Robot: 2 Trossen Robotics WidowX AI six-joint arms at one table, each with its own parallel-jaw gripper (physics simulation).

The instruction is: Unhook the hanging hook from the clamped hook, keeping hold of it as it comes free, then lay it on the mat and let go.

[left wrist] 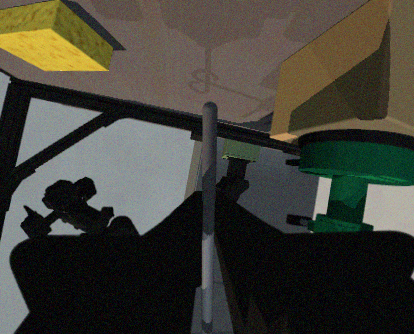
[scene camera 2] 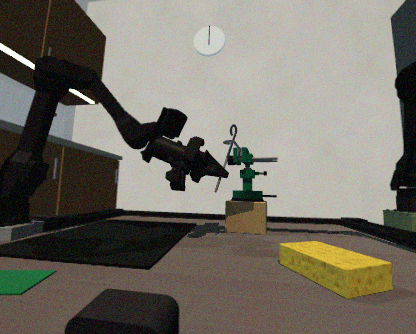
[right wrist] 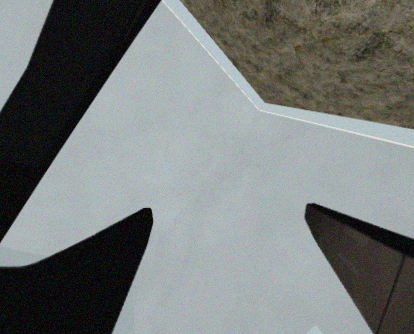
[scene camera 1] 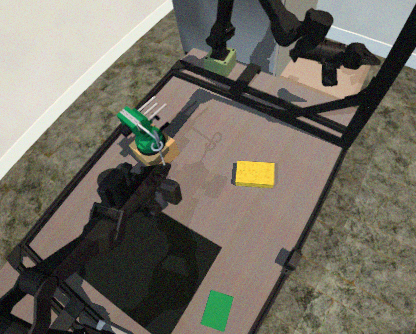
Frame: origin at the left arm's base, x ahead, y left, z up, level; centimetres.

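Seen in the pictures: left gripper, between the fingertips: (left wrist: 206, 199) (scene camera 2: 228, 175) (scene camera 1: 169, 164); right gripper, between the fingertips: (left wrist: 41, 195) (right wrist: 228, 212) (scene camera 1: 372, 62); left arm's base, origin of its link: (scene camera 2: 7, 223); right arm's base, origin of its link: (left wrist: 238, 159) (scene camera 2: 412, 211) (scene camera 1: 220, 54).
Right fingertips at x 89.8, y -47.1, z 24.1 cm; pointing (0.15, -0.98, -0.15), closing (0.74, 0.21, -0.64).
Observation:
Offsets run from my right fingertips to a thing's top centre.
The hanging hook @(dx -41.0, dy +46.2, dz +1.4 cm) (scene camera 1: 162, 158) (scene camera 2: 230, 151) (left wrist: 209, 165) is a grey rod with a curled top, tilted slightly. My left gripper (scene camera 1: 165, 169) (scene camera 2: 226, 174) (left wrist: 206, 199) is shut on its rod, below the curl. The clamped hook (scene camera 1: 150, 131) (scene camera 2: 239, 147) sticks out of the green vise @(dx -30.6, dy +57.6, dz -2.4 cm) (scene camera 1: 144, 143) (scene camera 2: 247, 182) (left wrist: 350, 155); its curved end crosses the upper rod in scene camera 2. I cannot tell whether the two hooks touch. The black mat (scene camera 1: 202, 255) (scene camera 2: 165, 252) lies flat, left of the vise in scene camera 2. My right gripper (scene camera 1: 376, 61) (right wrist: 228, 212) is open and empty.
The vise stands on a wooden block @(dx -31.8, dy +58.2, dz -18.2 cm) (scene camera 1: 172, 150) (scene camera 2: 246, 217) (left wrist: 320, 75). A yellow sponge @(dx -30.0, dy +24.3, dz -23.5 cm) (scene camera 1: 255, 173) (scene camera 2: 335, 265) (left wrist: 60, 42) and a green card @(dx -71.0, dy +23.0, dz -26.5 cm) (scene camera 1: 217, 310) (scene camera 2: 22, 281) lie on the table. A black frame (scene camera 1: 280, 117) runs around the table.

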